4 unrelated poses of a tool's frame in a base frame.
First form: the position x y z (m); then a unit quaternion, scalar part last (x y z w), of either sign.
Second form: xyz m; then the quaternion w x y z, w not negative. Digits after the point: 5 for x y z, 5 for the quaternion.
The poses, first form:
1: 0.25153 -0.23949 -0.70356 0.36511 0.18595 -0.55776 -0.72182
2: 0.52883 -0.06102 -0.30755 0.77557 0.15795 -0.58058 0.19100
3: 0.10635 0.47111 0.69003 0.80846 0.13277 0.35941 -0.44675
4: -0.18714 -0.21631 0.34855 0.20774 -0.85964 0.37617 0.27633
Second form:
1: 0.25153 -0.23949 -0.70356 0.72182 -0.36511 -0.18595 0.55776
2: 0.52883 -0.06102 -0.30755 0.19100 0.77557 0.15795 -0.58058
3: 0.10635 0.47111 0.69003 0.44675 -0.80846 -0.13277 -0.35941
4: -0.18714 -0.21631 0.34855 0.27633 0.20774 -0.85964 0.37617
